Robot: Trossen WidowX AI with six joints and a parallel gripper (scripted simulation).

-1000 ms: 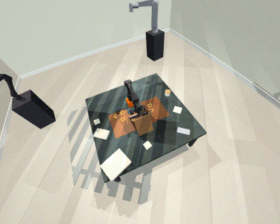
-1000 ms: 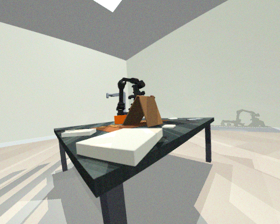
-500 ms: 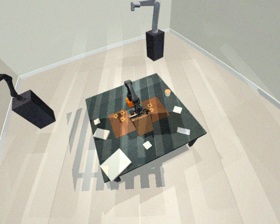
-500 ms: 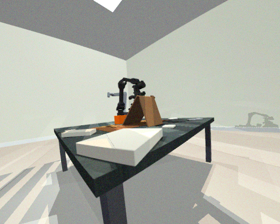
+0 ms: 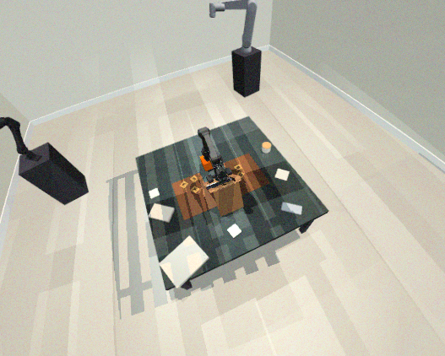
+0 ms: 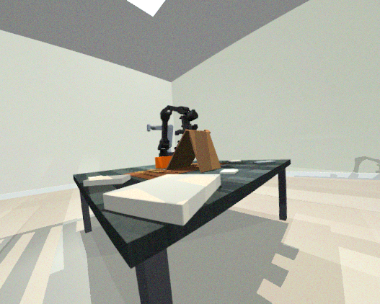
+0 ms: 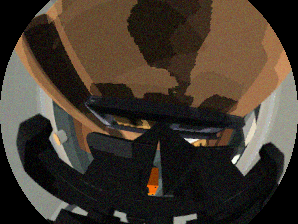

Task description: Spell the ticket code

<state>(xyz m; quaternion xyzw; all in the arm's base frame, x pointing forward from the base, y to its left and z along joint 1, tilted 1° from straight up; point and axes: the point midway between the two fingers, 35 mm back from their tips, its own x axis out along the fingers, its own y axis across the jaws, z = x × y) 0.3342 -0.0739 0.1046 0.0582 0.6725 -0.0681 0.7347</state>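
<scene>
The yellow letter tile is 60 mm behind my gripper tip, 230 mm to the left of it and 170 mm below it. From my gripper tip the other things lie so: flat white slab: 140 mm behind, 500 mm to the right, 160 mm below; then mat: 140 mm behind, 40 mm to the left, 170 mm below; then white ticket: 70 mm behind, 50 mm to the right, 80 mm below.
</scene>
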